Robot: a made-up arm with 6 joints. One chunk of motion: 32 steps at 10 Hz.
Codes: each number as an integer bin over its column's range. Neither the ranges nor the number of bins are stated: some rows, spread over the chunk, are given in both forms.
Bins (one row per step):
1: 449 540 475 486 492 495
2: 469 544 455 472 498 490
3: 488 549 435 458 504 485
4: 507 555 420 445 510 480
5: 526 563 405 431 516 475
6: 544 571 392 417 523 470
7: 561 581 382 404 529 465
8: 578 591 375 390 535 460
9: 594 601 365 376 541 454
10: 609 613 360 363 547 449
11: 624 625 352 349 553 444
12: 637 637 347 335 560 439
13: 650 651 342 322 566 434
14: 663 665 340 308 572 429
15: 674 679 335 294 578 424
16: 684 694 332 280 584 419
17: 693 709 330 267 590 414
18: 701 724 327 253 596 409
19: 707 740 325 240 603 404
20: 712 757 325 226 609 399
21: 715 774 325 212 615 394
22: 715 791 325 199 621 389
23: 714 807 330 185 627 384
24: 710 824 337 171 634 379
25: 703 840 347 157 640 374
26: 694 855 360 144 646 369
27: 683 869 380 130 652 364
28: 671 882 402 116 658 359
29: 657 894 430 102 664 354
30: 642 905 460 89 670 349
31: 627 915 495 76 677 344
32: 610 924 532 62 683 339
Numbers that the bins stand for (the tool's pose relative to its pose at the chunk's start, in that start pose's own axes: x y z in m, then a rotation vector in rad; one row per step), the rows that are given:
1: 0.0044 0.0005 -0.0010 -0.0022 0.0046 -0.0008
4: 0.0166 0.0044 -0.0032 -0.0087 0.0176 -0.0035
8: 0.0315 0.0138 -0.0050 -0.0175 0.0356 -0.0071
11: 0.0412 0.0227 -0.0059 -0.0241 0.0486 -0.0100
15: 0.0517 0.0367 -0.0066 -0.0329 0.0666 -0.0136
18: 0.0574 0.0484 -0.0069 -0.0395 0.0795 -0.0163
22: 0.0603 0.0659 -0.0070 -0.0481 0.0976 -0.0199
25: 0.0578 0.0786 -0.0061 -0.0549 0.1113 -0.0226
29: 0.0481 0.0927 -0.0028 -0.0637 0.1286 -0.0262
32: 0.0382 0.1005 0.0013 -0.0701 0.1423 -0.0289
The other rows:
2: 0.0086 0.0016 -0.0018 -0.0044 0.0089 -0.0017
3: 0.0126 0.0029 -0.0026 -0.0066 0.0132 -0.0026
5: 0.0206 0.0065 -0.0038 -0.0110 0.0219 -0.0044
6: 0.0244 0.0086 -0.0043 -0.0132 0.0269 -0.0053
7: 0.0279 0.0112 -0.0047 -0.0153 0.0313 -0.0062
9: 0.0349 0.0164 -0.0054 -0.0198 0.0399 -0.0082
10: 0.0380 0.0195 -0.0056 -0.0219 0.0442 -0.0091
12: 0.0439 0.0258 -0.0061 -0.0263 0.0536 -0.0109
13: 0.0466 0.0294 -0.0063 -0.0284 0.0579 -0.0118
14: 0.0494 0.0331 -0.0064 -0.0307 0.0623 -0.0127
16: 0.0538 0.0406 -0.0067 -0.0352 0.0709 -0.0145
17: 0.0557 0.0445 -0.0068 -0.0372 0.0752 -0.0154
19: 0.0586 0.0526 -0.0070 -0.0416 0.0846 -0.0172
20: 0.0597 0.0570 -0.0070 -0.0438 0.0889 -0.0181
21: 0.0603 0.0614 -0.0070 -0.0460 0.0932 -0.0190
23: 0.0601 0.0700 -0.0068 -0.0504 0.1019 -0.0208
24: 0.0592 0.0745 -0.0065 -0.0526 0.1069 -0.0217
26: 0.0559 0.0825 -0.0056 -0.0569 0.1156 -0.0235
27: 0.0536 0.0862 -0.0048 -0.0592 0.1199 -0.0244
28: 0.0511 0.0895 -0.0039 -0.0614 0.1242 -0.0253
30: 0.0450 0.0955 -0.0016 -0.0657 0.1329 -0.0271
31: 0.0418 0.0981 -0.0002 -0.0678 0.1379 -0.0280

